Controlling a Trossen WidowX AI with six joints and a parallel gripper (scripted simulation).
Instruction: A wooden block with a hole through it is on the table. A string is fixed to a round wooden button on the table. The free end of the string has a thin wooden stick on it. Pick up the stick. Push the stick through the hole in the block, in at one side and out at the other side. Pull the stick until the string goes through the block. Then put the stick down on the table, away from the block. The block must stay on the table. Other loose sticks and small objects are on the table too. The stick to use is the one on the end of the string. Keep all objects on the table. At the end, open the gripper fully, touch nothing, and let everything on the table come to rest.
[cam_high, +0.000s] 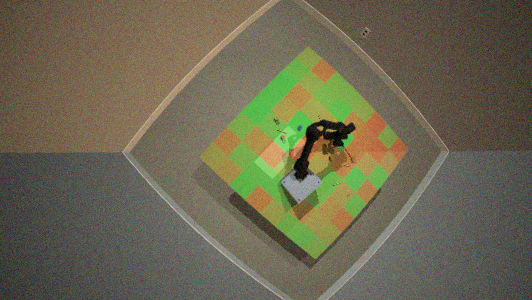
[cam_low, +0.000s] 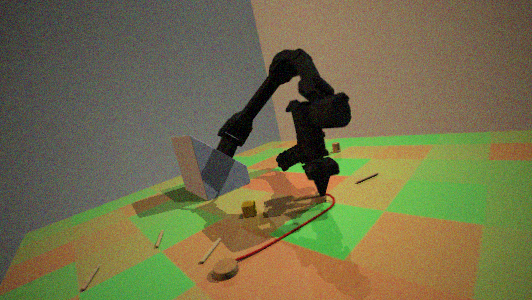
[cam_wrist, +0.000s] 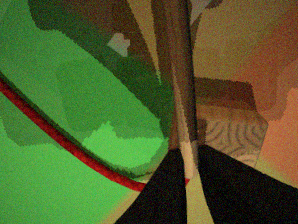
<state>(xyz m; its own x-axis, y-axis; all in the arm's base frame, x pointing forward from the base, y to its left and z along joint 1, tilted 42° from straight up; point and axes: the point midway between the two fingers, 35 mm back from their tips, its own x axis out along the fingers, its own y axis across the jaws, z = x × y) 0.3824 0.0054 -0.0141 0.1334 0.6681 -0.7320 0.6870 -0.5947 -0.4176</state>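
The yellow wooden block is 13 cm behind my gripper tip and 12 cm to the right of it. The rest, counted from my gripper tip: thin wooden stick: 1 cm to the right, 1 cm behind; then round wooden button: 28 cm to the right, 1 cm below; then blue piece: 23 cm to the left, 12 cm behind, 1 cm below.
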